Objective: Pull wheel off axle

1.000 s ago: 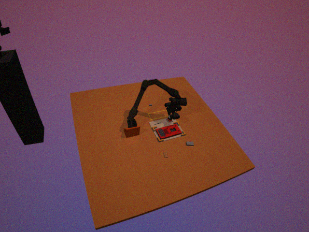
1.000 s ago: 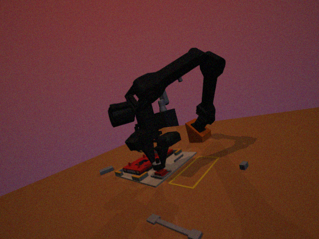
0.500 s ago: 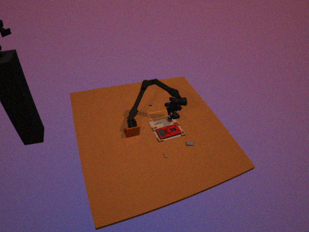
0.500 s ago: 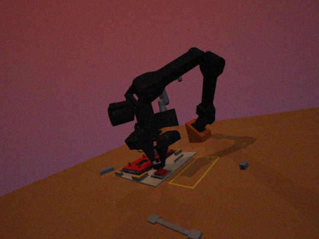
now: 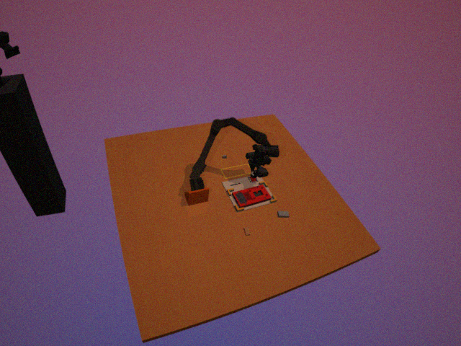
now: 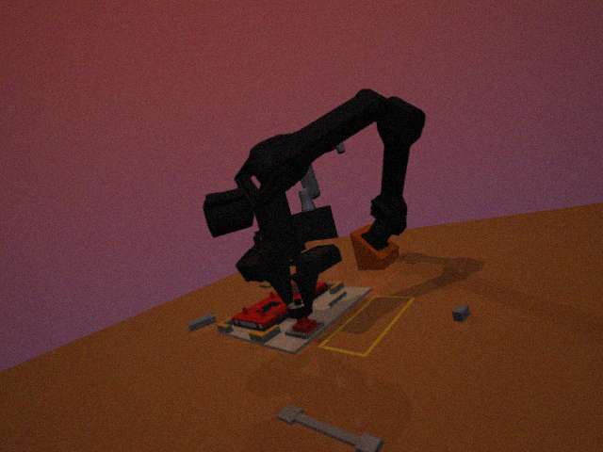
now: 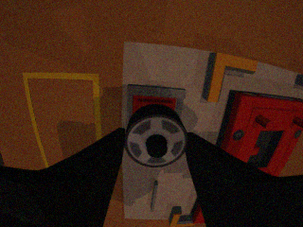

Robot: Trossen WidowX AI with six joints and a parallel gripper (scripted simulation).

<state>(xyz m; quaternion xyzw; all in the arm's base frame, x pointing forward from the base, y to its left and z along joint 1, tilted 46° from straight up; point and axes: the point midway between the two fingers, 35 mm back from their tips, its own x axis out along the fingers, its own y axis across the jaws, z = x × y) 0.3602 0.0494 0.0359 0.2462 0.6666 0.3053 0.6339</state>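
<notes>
My gripper tip is 1 cm above the upright axle. The rest, counted from my gripper tip: wheel: right at my gripper tip; then grey bar: 17 cm to the left, 14 cm ahead, 4 cm below.
</notes>
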